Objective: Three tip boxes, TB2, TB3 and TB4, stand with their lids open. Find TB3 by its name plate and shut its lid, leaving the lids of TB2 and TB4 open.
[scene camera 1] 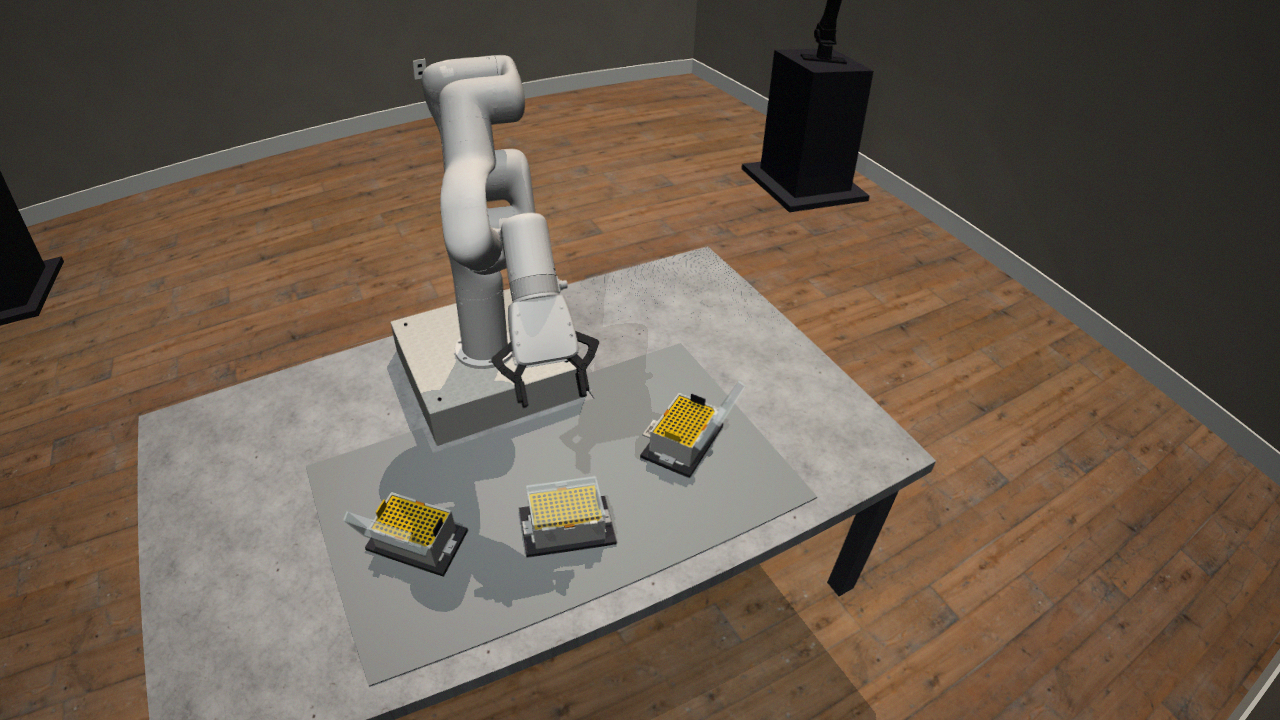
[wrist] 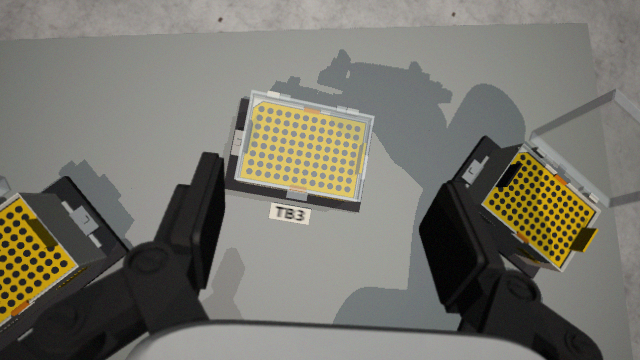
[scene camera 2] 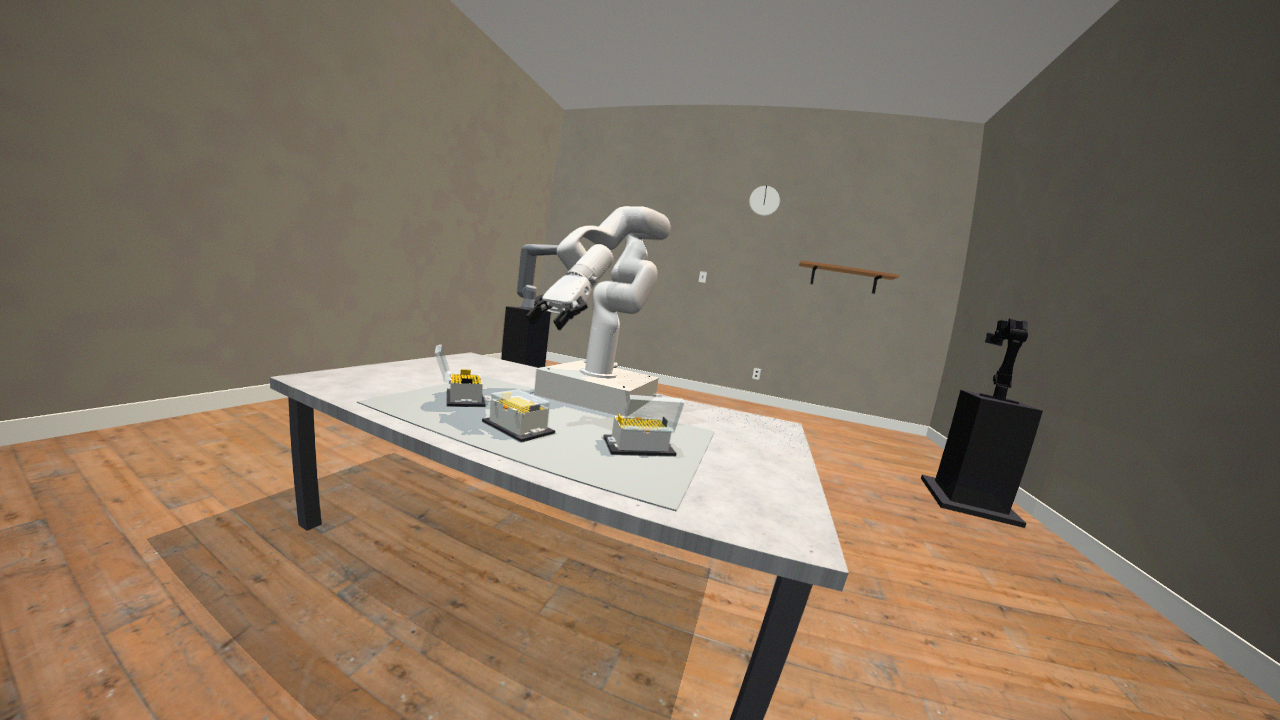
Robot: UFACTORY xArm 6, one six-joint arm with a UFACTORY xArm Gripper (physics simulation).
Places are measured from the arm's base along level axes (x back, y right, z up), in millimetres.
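Pixels of known places: gripper, between the fingertips: (scene camera 1: 554, 402) (wrist: 331, 193) (scene camera 2: 542, 323); arm's base, origin of its link: (scene camera 1: 485, 349) (scene camera 2: 598, 373).
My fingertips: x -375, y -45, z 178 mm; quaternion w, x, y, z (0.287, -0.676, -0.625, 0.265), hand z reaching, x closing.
Note:
For each thing: its top centre in the pictures, then the offset to it from my fingertips. Level surfaces: height alone.
- TB3, centre of its top: (wrist: 304, 158) (scene camera 1: 563, 494) (scene camera 2: 524, 396) dx -36, dy +5, dz -181 mm
- TB2, centre of its top: (scene camera 1: 685, 414) (scene camera 2: 643, 417) dx +72, dy -268, dz -184 mm
- TB4, centre of its top: (wrist: 553, 208) (scene camera 1: 408, 514) (scene camera 2: 466, 373) dx +6, dy +268, dz -184 mm
- grey mat, height of its surface: dz -258 mm
- stone-look table, height of its surface: dz -262 mm
TB3 (scene camera 1: 567, 508) (scene camera 2: 519, 415) (wrist: 302, 150) stands in the middle, its plate (wrist: 290, 213) readable in the wrist view. Its clear lid lies flat over the yellow rack, shut. TB2 (scene camera 1: 684, 425) (scene camera 2: 640, 433) (wrist: 30, 250) has its lid (scene camera 1: 729, 402) (scene camera 2: 662, 413) standing open. TB4 (scene camera 1: 411, 522) (scene camera 2: 464, 387) (wrist: 542, 210) also has its lid (scene camera 2: 441, 360) (wrist: 585, 150) open. The plates of TB2 and TB4 are not readable now. My gripper (scene camera 1: 554, 399) (scene camera 2: 547, 318) (wrist: 331, 193) is open and empty, tilted, high above the table and well apart from all three boxes.
The boxes stand on a grey mat (scene camera 1: 384, 626) (scene camera 2: 662, 488) (wrist: 125, 100) on the stone-look table (scene camera 1: 205, 537). The arm's base block (scene camera 1: 483, 413) (scene camera 2: 590, 391) is at the back of the mat. Black pedestals (scene camera 1: 814, 125) (scene camera 2: 984, 456) stand on the floor away from the table.

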